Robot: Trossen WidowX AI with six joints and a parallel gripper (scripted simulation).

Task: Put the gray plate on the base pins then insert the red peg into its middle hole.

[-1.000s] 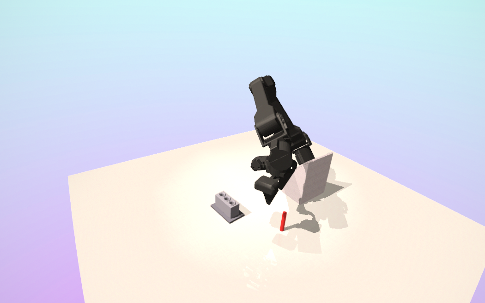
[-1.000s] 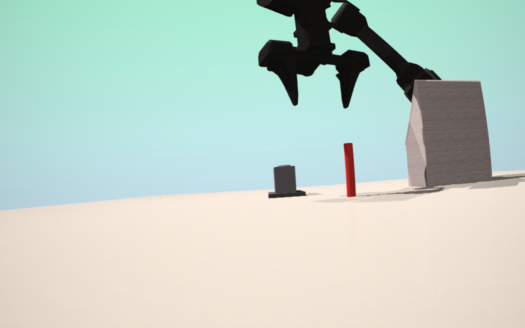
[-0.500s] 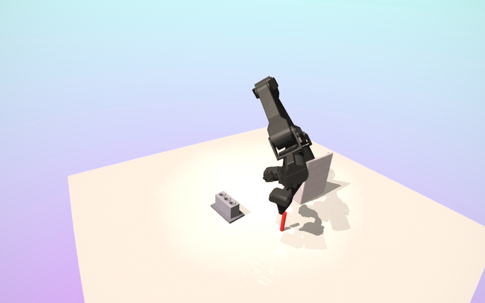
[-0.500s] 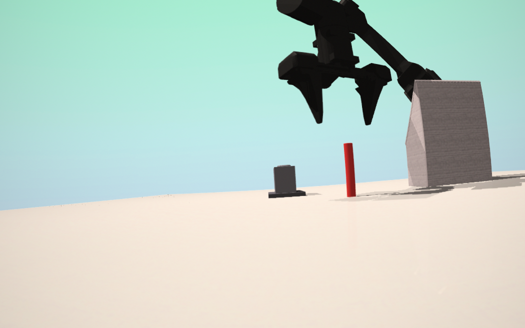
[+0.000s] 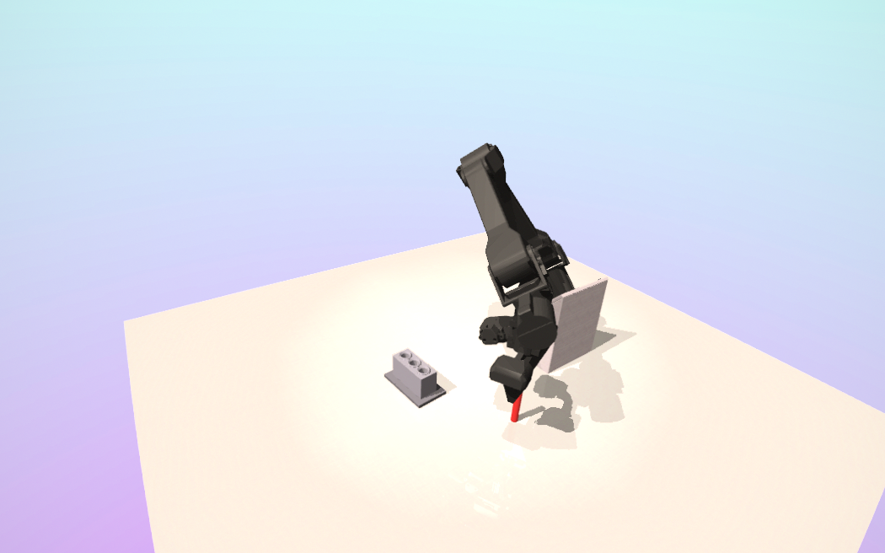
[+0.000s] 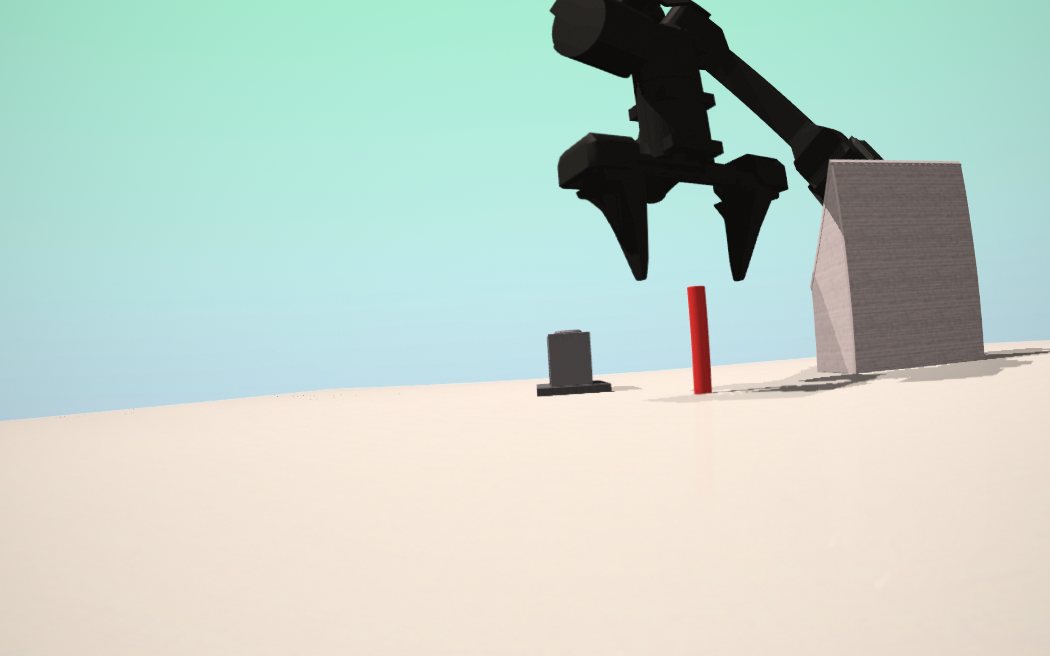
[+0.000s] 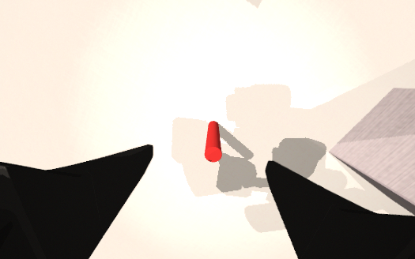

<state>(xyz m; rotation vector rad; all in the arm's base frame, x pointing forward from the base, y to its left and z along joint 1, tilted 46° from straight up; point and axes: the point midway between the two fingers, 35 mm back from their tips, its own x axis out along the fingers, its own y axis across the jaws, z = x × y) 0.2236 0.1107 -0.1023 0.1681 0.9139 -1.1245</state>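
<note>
Now: the red peg 4 cm below my gripper tip. Round my gripper tip: gray plate 17 cm to the right, 13 cm ahead, 4 cm below; gray base 17 cm to the right, 13 cm ahead, 8 cm below.
</note>
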